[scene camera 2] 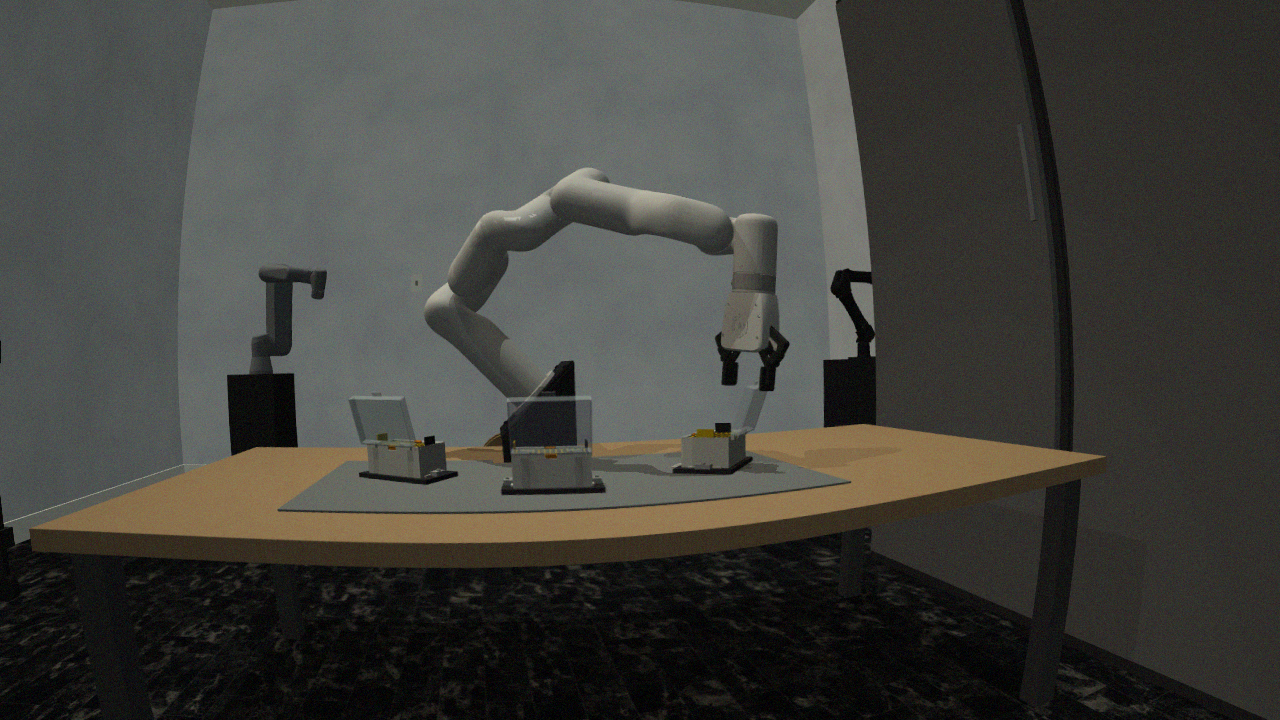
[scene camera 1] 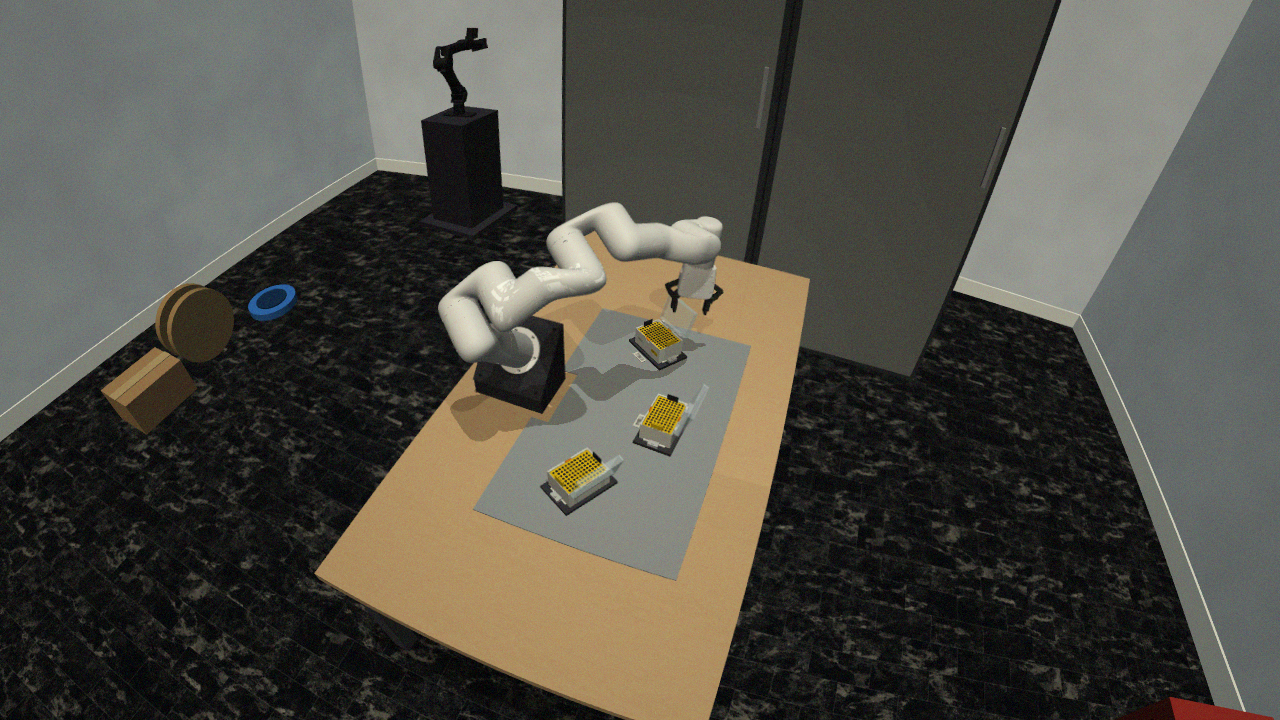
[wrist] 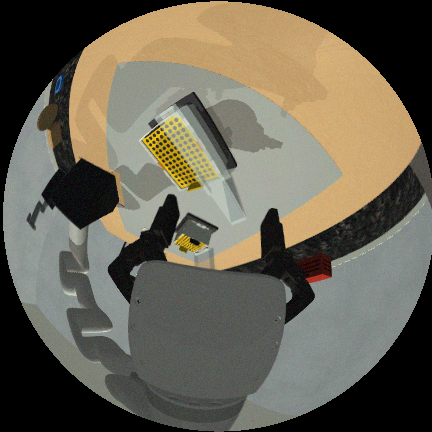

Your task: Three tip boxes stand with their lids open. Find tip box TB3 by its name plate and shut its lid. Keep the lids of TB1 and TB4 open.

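Places are measured from the arm's base along level axes (x up, y left, z back), in centimetres.
Pixels of known places: gripper, fingertip midpoint: [scene camera 2: 747, 388] [scene camera 1: 688, 311] [wrist: 221, 209]; arm's base, origin of the base link: [scene camera 2: 535, 394] [scene camera 1: 518, 350] [wrist: 80, 206].
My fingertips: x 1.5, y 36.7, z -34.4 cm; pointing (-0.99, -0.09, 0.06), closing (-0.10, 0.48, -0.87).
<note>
Ahead of a thing's pixels: the offset from my fingertips to its top centre. "spot": to the spot under its first point. Level surfaces: height alone.
The far tip box TB3 {dy -4.3, dx -6.8, dz +6.9 cm} [scene camera 1: 658, 339] [scene camera 2: 712, 450] [wrist: 172, 155] holds yellow tips, and its clear lid {dy +1.5, dx +1.1, dz +3.6 cm} [scene camera 1: 681, 317] [scene camera 2: 753, 411] [wrist: 231, 202] stands open. Its name plate {spot: dy -10.0, dx -14.1, dz +10.3 cm} [scene camera 1: 639, 356] is too small to read. My gripper [scene camera 1: 691, 309] [scene camera 2: 749, 385] [wrist: 221, 209] is open and empty, pointing down close above the lid's upper edge; contact cannot be told. The middle box TB4 {dy -33.1, dx -6.8, dz -7.2 cm} [scene camera 1: 663, 417] [scene camera 2: 550, 470] [wrist: 191, 243] and the near box TB1 {dy -58.9, dx -7.7, dz +4.5 cm} [scene camera 1: 577, 476] [scene camera 2: 393, 460] have their lids up. TB1 is not clearly seen in the wrist view.
The boxes stand on a grey mat {dx -14.3 cm} [scene camera 1: 626, 537] [scene camera 2: 429, 501] [wrist: 280, 190] on the wooden table [scene camera 1: 537, 608] [scene camera 2: 698, 537] [wrist: 350, 110]. The arm's black base block [scene camera 1: 519, 380] stands left of the mat. Tall grey cabinet doors [scene camera 1: 662, 107] are behind the table.
</note>
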